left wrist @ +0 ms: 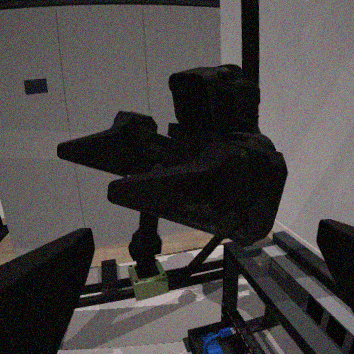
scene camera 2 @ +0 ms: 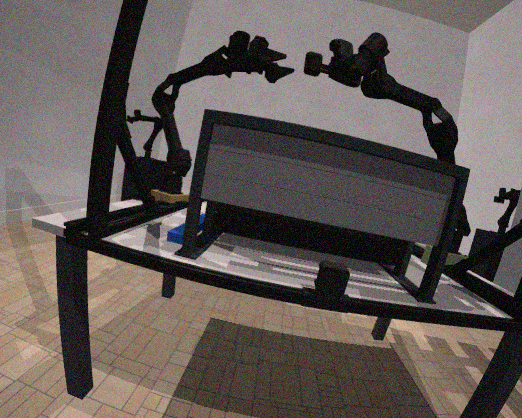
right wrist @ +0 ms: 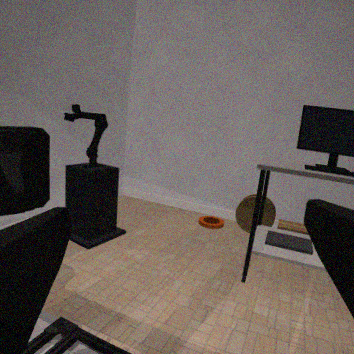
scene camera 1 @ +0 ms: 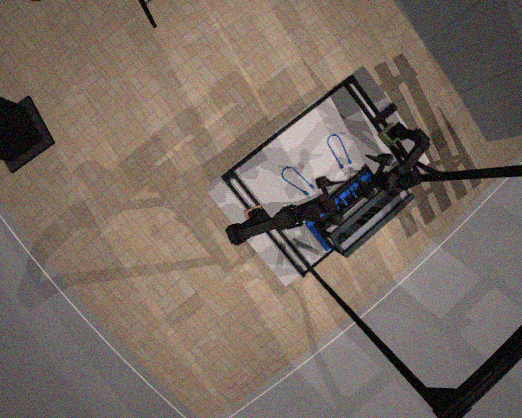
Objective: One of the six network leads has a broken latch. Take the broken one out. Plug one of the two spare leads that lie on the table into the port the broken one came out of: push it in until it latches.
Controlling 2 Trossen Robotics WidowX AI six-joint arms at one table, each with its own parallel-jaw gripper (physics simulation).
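Seen in the pictures: left gripper, fingertip midpoint: (left wrist: 205, 235) (scene camera 2: 290, 63) (scene camera 1: 348, 192); right gripper, fingertip midpoint: (left wrist: 77, 167) (scene camera 2: 319, 73) (right wrist: 188, 215) (scene camera 1: 360, 165); left arm's base at its link origin: (scene camera 2: 170, 192) (scene camera 1: 255, 216); right arm's base at its link origin: (left wrist: 146, 270) (scene camera 1: 393, 133).
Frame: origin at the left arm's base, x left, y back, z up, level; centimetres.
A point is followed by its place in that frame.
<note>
Two spare blue leads lie bent in loops on the table: one (scene camera 1: 330, 146) {x 21.6, y -55.3, z -4.1 cm} at the back, one (scene camera 1: 283, 173) {x 16.7, y -23.4, z -4.1 cm} nearer its left side. A row of plugged blue leads (scene camera 1: 343, 200) (left wrist: 212, 345) shows partly under the arms; which latch is broken cannot be made out. My left gripper (scene camera 1: 342, 200) {x 0.4, y -35.0, z 46.6 cm} (scene camera 2: 290, 64) {x 0.4, y -35.0, z 46.6 cm} is open and empty, high above the row. My right gripper (left wrist: 77, 167) {x 8.3, y -42.3, z 47.6 cm} (right wrist: 188, 215) {x 8.3, y -42.3, z 47.6 cm} is open and empty, also high, turned so its fingers point left in the left wrist view. Part of the left gripper shows at the left edge of the right wrist view.
A dark framed panel (scene camera 2: 330, 140) {x -27.6, y -54.5, z 20.1 cm} stands beside the row of leads. A blue block (scene camera 1: 318, 236) {x -24.4, y -29.4, z -0.5 cm} (scene camera 2: 180, 235) {x -34.1, y -33.4, z -0.7 cm} lies at its left end. An orange-brown block (scene camera 2: 169, 196) {x -5.0, y -4.1, z -0.5 cm} is at the left arm's base, a green block (left wrist: 150, 286) {x 13.9, y -89.0, z -0.8 cm} at the right arm's base. Black rails edge the table.
</note>
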